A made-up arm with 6 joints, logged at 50 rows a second.
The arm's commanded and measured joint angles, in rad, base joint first. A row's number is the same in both.
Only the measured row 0 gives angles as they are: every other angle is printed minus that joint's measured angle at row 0.
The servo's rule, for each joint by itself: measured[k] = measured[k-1] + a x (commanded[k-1-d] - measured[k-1]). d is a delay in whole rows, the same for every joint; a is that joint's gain. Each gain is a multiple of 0.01, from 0.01 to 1. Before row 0 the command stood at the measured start. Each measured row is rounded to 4 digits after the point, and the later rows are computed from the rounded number. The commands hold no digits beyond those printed.
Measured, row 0:
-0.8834, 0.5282, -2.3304, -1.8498, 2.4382, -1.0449
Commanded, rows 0 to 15:
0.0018, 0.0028, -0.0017, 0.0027, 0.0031, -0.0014
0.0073, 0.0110, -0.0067, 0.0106, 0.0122, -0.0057
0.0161, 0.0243, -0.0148, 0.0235, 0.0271, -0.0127
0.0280, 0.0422, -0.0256, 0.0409, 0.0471, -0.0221
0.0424, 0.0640, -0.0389, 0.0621, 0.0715, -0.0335
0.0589, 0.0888, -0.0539, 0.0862, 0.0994, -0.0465
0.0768, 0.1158, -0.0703, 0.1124, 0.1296, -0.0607
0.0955, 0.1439, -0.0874, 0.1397, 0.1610, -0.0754
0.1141, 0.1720, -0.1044, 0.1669, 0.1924, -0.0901
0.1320, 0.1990, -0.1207, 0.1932, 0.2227, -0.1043
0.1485, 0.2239, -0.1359, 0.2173, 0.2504, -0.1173
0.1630, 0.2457, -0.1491, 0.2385, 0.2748, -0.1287
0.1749, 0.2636, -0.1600, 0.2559, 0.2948, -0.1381
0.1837, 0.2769, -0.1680, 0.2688, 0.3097, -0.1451
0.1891, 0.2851, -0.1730, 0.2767, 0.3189, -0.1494
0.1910, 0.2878, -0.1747, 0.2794, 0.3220, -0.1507
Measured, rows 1 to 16:
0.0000, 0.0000, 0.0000, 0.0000, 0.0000, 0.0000
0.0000, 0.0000, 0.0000, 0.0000, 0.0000, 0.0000
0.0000, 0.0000, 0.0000, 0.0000, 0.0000, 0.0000
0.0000, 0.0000, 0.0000, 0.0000, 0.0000, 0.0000
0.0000, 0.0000, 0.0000, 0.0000, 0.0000, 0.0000
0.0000, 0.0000, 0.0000, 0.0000, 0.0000, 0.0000
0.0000, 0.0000, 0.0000, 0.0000, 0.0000, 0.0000
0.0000, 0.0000, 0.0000, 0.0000, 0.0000, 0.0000
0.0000, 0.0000, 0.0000, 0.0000, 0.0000, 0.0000
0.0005, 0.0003, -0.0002, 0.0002, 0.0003, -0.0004
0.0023, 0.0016, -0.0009, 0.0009, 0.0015, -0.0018
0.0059, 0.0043, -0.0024, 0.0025, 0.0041, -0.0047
0.0116, 0.0088, -0.0050, 0.0052, 0.0084, -0.0094
0.0196, 0.0154, -0.0087, 0.0092, 0.0147, -0.0159
0.0298, 0.0242, -0.0137, 0.0146, 0.0232, -0.0242
0.0420, 0.0352, -0.0199, 0.0214, 0.0338, -0.0341
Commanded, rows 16 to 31:
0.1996, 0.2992, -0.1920, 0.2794, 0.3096, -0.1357
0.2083, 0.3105, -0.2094, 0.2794, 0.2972, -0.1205
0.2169, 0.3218, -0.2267, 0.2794, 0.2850, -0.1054
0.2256, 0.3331, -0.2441, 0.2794, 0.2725, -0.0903
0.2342, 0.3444, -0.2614, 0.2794, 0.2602, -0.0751
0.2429, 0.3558, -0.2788, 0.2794, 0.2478, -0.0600
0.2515, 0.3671, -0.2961, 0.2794, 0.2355, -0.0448
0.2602, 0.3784, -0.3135, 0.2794, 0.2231, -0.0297
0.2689, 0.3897, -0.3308, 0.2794, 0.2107, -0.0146
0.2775, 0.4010, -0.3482, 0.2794, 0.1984, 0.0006
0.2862, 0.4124, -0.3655, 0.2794, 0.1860, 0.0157
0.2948, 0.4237, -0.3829, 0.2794, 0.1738, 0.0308
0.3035, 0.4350, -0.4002, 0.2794, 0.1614, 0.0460
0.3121, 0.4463, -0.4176, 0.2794, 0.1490, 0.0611
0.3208, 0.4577, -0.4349, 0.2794, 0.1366, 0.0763
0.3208, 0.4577, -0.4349, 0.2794, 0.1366, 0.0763
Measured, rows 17 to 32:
0.0559, 0.0482, -0.0273, 0.0297, 0.0465, -0.0453
0.0710, 0.0631, -0.0358, 0.0393, 0.0611, -0.0574
0.0869, 0.0794, -0.0451, 0.0501, 0.0773, -0.0701
0.1029, 0.0967, -0.0551, 0.0618, 0.0946, -0.0828
0.1185, 0.1146, -0.0654, 0.0742, 0.1126, -0.0952
0.1332, 0.1325, -0.0758, 0.0869, 0.1308, -0.1068
0.1463, 0.1498, -0.0859, 0.0996, 0.1487, -0.1171
0.1574, 0.1660, -0.0955, 0.1120, 0.1657, -0.1258
0.1661, 0.1806, -0.1042, 0.1237, 0.1813, -0.1325
0.1748, 0.1948, -0.1139, 0.1346, 0.1941, -0.1334
0.1835, 0.2087, -0.1244, 0.1447, 0.2044, -0.1299
0.1922, 0.2223, -0.1357, 0.1541, 0.2125, -0.1233
0.2009, 0.2356, -0.1476, 0.1629, 0.2185, -0.1144
0.2096, 0.2487, -0.1601, 0.1711, 0.2227, -0.1038
0.2183, 0.2616, -0.1732, 0.1787, 0.2252, -0.0920
0.2269, 0.2743, -0.1867, 0.1857, 0.2262, -0.0793

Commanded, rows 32 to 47:
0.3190, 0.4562, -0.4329, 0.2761, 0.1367, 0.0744
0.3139, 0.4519, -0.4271, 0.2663, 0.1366, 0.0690
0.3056, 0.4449, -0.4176, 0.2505, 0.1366, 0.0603
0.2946, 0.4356, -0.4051, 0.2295, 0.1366, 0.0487
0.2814, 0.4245, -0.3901, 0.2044, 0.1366, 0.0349
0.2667, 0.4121, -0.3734, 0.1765, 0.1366, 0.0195
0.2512, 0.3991, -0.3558, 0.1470, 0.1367, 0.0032
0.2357, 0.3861, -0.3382, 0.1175, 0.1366, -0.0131
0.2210, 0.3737, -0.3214, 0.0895, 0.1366, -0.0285
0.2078, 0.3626, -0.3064, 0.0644, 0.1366, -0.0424
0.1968, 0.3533, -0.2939, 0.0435, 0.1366, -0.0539
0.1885, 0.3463, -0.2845, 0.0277, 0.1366, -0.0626
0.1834, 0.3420, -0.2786, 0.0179, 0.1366, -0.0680
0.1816, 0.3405, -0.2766, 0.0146, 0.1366, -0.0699
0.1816, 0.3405, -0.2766, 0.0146, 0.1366, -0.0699
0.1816, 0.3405, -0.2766, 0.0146, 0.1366, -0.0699
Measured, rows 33 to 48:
0.2356, 0.2868, -0.2006, 0.1923, 0.2259, -0.0659
0.2443, 0.2991, -0.2149, 0.1984, 0.2244, -0.0520
0.2529, 0.3113, -0.2296, 0.2041, 0.2218, -0.0378
0.2616, 0.3234, -0.2445, 0.2094, 0.2182, -0.0234
0.2702, 0.3354, -0.2597, 0.2143, 0.2138, -0.0088
0.2789, 0.3474, -0.2752, 0.2189, 0.2086, 0.0060
0.2875, 0.3593, -0.2909, 0.2231, 0.2026, 0.0209
0.2962, 0.3711, -0.3067, 0.2270, 0.1960, 0.0359
0.3026, 0.3815, -0.3208, 0.2307, 0.1901, 0.0468
0.3069, 0.3905, -0.3331, 0.2339, 0.1848, 0.0543
0.3087, 0.3979, -0.3434, 0.2362, 0.1800, 0.0583
0.3079, 0.4035, -0.3516, 0.2372, 0.1757, 0.0588
0.3044, 0.4074, -0.3575, 0.2367, 0.1718, 0.0561
0.2984, 0.4095, -0.3611, 0.2344, 0.1683, 0.0504
0.2902, 0.4098, -0.3625, 0.2303, 0.1651, 0.0421
0.2801, 0.4085, -0.3618, 0.2245, 0.1623, 0.0316

